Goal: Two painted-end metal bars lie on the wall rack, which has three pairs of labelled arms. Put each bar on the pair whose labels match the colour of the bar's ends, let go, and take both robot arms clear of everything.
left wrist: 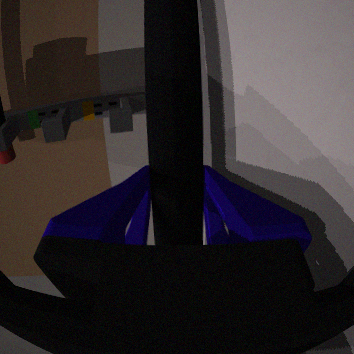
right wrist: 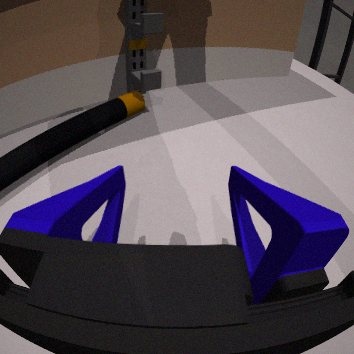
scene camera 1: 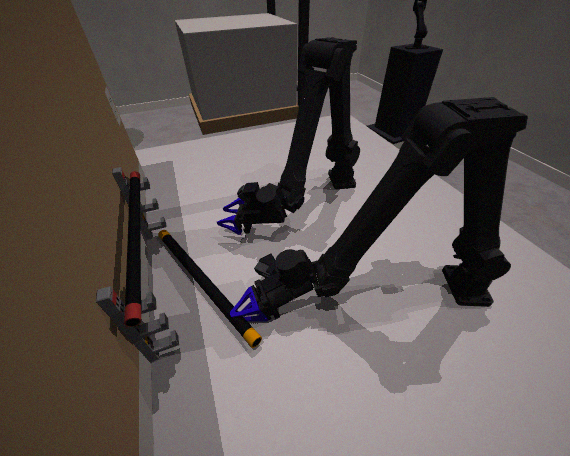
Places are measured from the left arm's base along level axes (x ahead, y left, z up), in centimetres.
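Where they show: left gripper, fingertip midpoint: (left wrist: 176, 174) (scene camera 1: 233, 317); right gripper, fingertip midpoint: (right wrist: 176, 174) (scene camera 1: 220, 216); left arm's base, origin of the base link: (scene camera 1: 465, 286); right arm's base, origin of the base link: (scene camera 1: 341, 179).
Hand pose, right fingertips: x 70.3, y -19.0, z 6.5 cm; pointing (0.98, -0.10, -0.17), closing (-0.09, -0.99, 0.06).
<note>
Things, the pixels of their top centre, and the offset from my right fingertips. Level surfaces: height alone.
- black bar with orange ends, middle of its top: (scene camera 1: 199, 273) dx +1.4, dy +20.9, dz -2.1 cm
- wall rack, middle of its top: (scene camera 1: 119, 288) dx +4.5, dy +40.3, dz +19.1 cm
- red-ended bar, middle of its top: (scene camera 1: 132, 225) dx +12.6, dy +21.5, dz +15.6 cm
- white surface, its level: dz -6.5 cm
A black bar with orange ends (scene camera 1: 202, 282) (left wrist: 175, 100) (right wrist: 65, 136) slants in front of the wall rack (scene camera 1: 131, 334) (left wrist: 55, 127) (right wrist: 150, 23), off its arms. My left gripper (scene camera 1: 240, 316) (left wrist: 176, 174) is shut on this bar near its closer end. The far end is near the rack's far lowest arm. A red-ended bar (scene camera 1: 134, 240) lies along the rack's top pair, beside red labels; its red end (left wrist: 6, 156) shows in the left wrist view. Green (left wrist: 33, 119) and orange (left wrist: 88, 110) labels mark the lower arms. My right gripper (scene camera 1: 221, 215) (right wrist: 176, 174) is open and empty, right of the bar's far end.
The brown wall panel (scene camera 1: 55, 225) carries the rack at the left. A large grey box (scene camera 1: 240, 70) on a wooden base stands at the back. A dark pedestal (scene camera 1: 407, 90) stands behind the arms. Both arms stand on the white surface (scene camera 1: 350, 425).
</note>
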